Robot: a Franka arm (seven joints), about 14 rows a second.
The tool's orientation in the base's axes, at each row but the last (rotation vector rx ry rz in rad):
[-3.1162, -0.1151, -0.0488]
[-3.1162, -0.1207, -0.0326]
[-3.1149, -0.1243, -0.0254]
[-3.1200, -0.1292, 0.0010]
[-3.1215, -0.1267, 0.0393]
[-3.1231, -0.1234, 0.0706]
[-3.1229, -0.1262, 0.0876]
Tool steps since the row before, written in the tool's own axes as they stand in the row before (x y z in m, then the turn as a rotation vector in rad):
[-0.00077, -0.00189, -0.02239, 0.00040, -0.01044, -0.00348]
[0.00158, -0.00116, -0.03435, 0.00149, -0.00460, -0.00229]
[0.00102, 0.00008, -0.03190, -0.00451, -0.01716, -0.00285]
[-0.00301, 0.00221, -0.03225, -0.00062, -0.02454, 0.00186]
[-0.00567, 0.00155, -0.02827, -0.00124, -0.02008, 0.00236]
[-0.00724, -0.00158, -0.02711, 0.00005, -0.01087, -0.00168]
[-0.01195, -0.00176, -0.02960, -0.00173, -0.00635, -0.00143]
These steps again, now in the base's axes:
[-0.00159, 0.00129, 0.02239, -0.00048, 0.01035, 0.00372]
[0.00080, 0.00046, 0.03439, 0.00108, 0.00465, 0.00242]
[0.00053, -0.00079, 0.03190, -0.00591, 0.01667, 0.00317]
[-0.00277, -0.00306, 0.03220, -0.00265, 0.02444, -0.00140]
[-0.00479, -0.00246, 0.02837, -0.00292, 0.01995, -0.00196]
[-0.00609, 0.00064, 0.02743, -0.00073, 0.01082, 0.00186]
[-0.01036, 0.00041, 0.03024, -0.00215, 0.00617, 0.00163]

